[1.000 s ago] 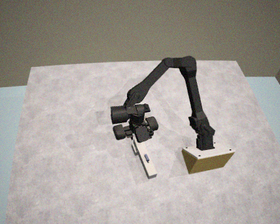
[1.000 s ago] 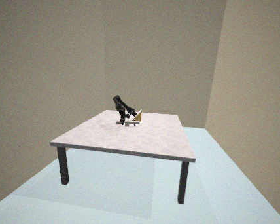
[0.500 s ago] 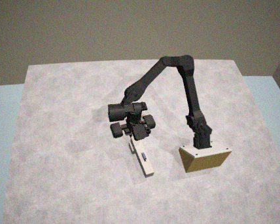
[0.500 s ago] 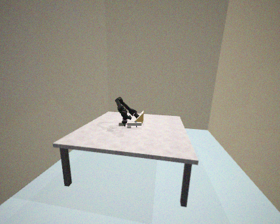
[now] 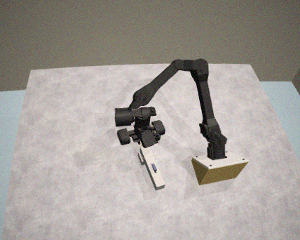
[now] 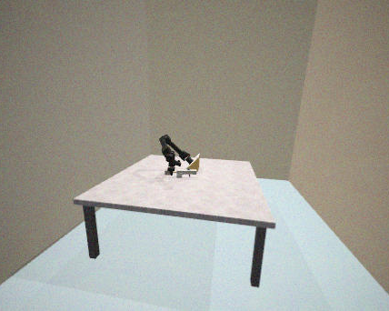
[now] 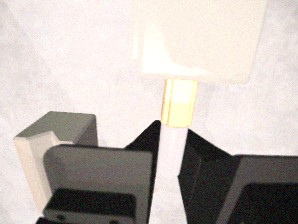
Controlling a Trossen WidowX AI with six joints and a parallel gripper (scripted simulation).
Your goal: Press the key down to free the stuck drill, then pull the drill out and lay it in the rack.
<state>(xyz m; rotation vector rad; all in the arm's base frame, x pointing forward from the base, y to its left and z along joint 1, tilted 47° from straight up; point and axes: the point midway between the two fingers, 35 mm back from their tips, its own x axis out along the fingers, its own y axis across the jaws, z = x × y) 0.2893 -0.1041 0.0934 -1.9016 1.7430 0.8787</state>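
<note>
The drill is 5 cm to the left of my gripper tip, 3 cm above it and 1 cm behind it. Also, from my gripper tip: rack (7 cm behind, 5 cm to the right); blue key (15 cm to the left, 4 cm above, 3 cm behind); holder block (13 cm to the left, 3 cm above, 2 cm behind).
</note>
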